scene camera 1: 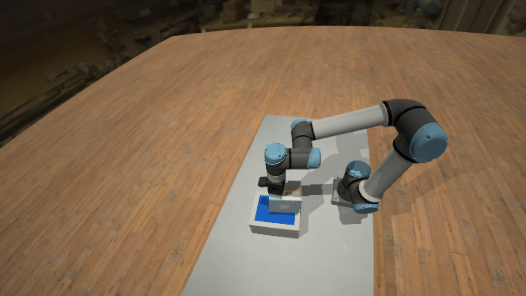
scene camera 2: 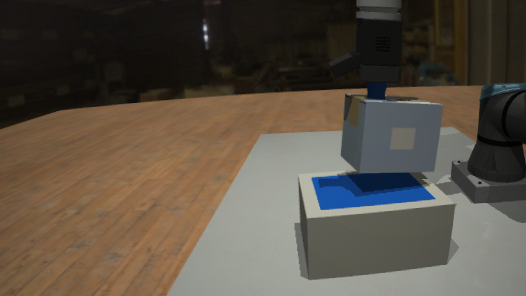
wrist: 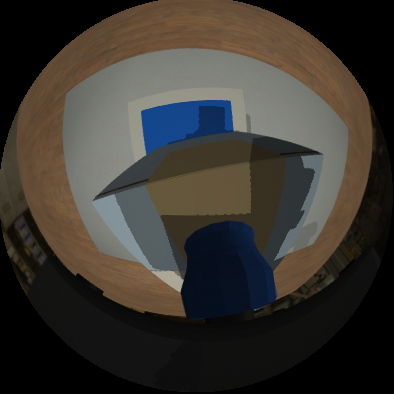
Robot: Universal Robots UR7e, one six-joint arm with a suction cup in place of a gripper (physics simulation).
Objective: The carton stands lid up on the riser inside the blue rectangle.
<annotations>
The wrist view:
suction cup: 214,284
grey carton: 268,183, held by the suction cup
</annotations>
